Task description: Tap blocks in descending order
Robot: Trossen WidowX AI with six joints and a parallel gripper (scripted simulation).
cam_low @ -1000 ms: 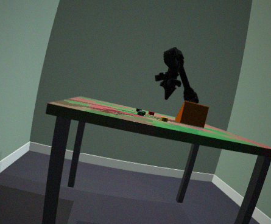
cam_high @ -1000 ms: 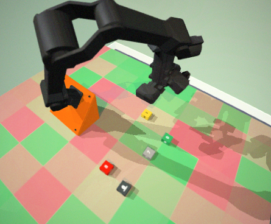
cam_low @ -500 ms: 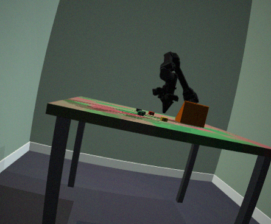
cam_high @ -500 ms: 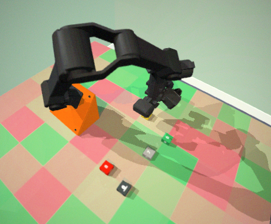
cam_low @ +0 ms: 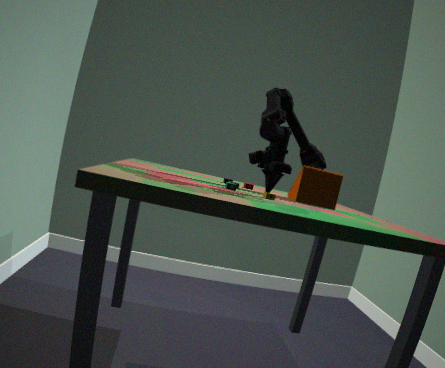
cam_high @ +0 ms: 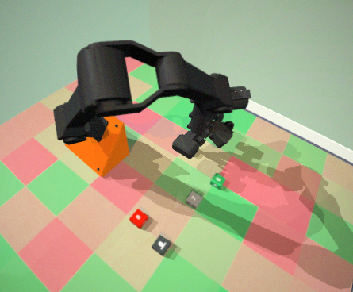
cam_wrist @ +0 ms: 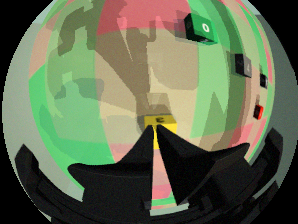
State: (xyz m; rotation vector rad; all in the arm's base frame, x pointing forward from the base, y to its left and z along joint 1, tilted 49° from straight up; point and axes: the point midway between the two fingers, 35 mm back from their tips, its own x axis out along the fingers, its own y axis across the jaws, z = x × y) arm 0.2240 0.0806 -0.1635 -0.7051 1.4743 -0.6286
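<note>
Now: the yellow block 10 mm to the right of my gripper tip, 10 mm below it and 10 mm behind it. From my gripper tip the other things lie so: grey block: 140 mm to the right, 90 mm ahead, 10 mm below; then green block: 110 mm ahead, 50 mm to the right, 10 mm below; then red block: 270 mm to the right, 20 mm ahead, 10 mm below.
</note>
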